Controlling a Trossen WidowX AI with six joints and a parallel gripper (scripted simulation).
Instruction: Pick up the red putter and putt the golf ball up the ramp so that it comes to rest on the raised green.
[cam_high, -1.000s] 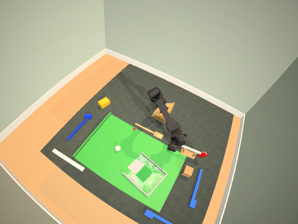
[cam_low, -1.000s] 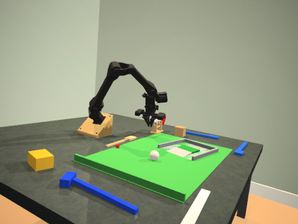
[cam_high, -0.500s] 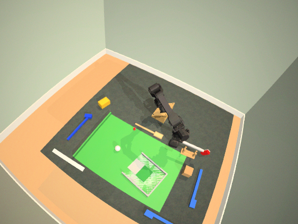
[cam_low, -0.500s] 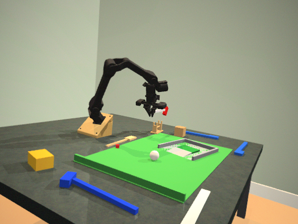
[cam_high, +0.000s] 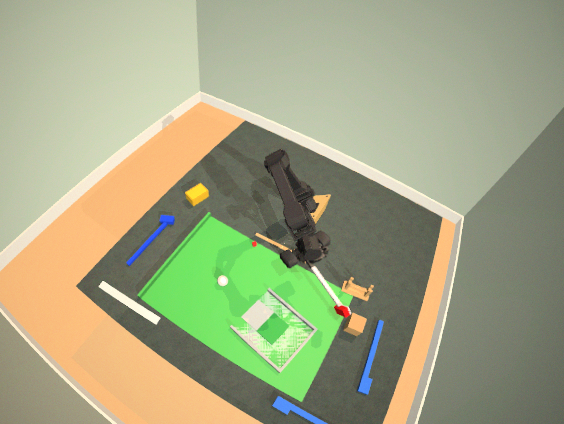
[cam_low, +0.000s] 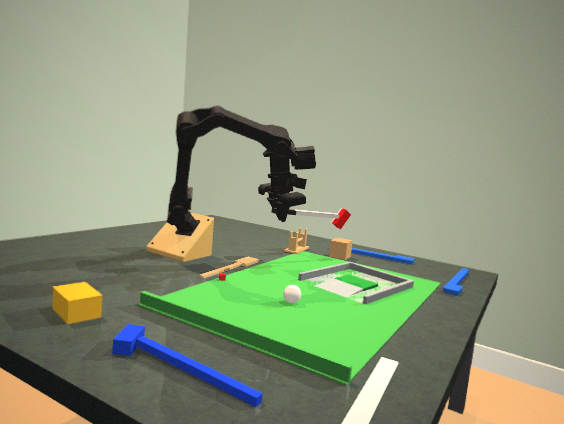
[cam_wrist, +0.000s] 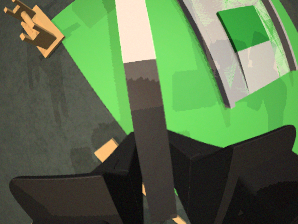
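My gripper tip is now 230 mm to the left of the small red marker, 130 mm above it and 40 mm past it. Also, from my gripper tip: green mat (190 mm ahead, 140 mm to the right, 140 mm below); red putter (100 mm to the left, 60 mm ahead, 20 mm above); wooden paddle (140 mm below, 100 mm to the right, 90 mm behind).
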